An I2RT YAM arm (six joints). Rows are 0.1 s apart.
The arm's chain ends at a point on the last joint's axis. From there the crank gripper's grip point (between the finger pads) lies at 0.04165 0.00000 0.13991 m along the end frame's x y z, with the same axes.
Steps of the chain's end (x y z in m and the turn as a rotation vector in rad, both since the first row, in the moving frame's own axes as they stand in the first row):
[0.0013, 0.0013, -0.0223, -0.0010, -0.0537, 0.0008]
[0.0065, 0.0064, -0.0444, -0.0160, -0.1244, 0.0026]
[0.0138, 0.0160, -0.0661, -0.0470, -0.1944, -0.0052]
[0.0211, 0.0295, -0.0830, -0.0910, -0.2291, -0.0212]
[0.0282, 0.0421, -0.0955, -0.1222, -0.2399, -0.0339]
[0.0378, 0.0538, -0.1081, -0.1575, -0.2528, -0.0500]
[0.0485, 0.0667, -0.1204, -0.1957, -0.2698, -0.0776]
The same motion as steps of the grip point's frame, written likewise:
[-0.0063, 0.0015, -0.0203, -0.0010, -0.0537, 0.0008]
[-0.0112, 0.0088, -0.0403, -0.0160, -0.1244, 0.0026]
[-0.0140, 0.0226, -0.0608, -0.0470, -0.1944, -0.0052]
[-0.0116, 0.0420, -0.0777, -0.0910, -0.2291, -0.0212]
[-0.0059, 0.0588, -0.0906, -0.1222, -0.2399, -0.0339]
[0.0021, 0.0752, -0.1037, -0.1575, -0.2528, -0.0500]
[0.0109, 0.0929, -0.1168, -0.1957, -0.2698, -0.0776]

